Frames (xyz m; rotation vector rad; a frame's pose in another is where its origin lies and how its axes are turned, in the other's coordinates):
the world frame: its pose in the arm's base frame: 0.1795 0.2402 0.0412 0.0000 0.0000 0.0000
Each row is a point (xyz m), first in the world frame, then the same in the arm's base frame.
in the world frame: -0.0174 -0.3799 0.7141
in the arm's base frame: 0.1621 -0.1397 0.7553
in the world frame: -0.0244 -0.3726 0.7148
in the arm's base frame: 0.1551 -0.1324 0.7560
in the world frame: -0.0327 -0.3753 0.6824
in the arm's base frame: 0.1468 -0.1351 0.7236
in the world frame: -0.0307 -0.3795 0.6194
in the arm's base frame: 0.1488 -0.1393 0.6606
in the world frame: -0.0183 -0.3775 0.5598
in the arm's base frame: 0.1612 -0.1373 0.6010
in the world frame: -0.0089 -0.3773 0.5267
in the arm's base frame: 0.1706 -0.1371 0.5679
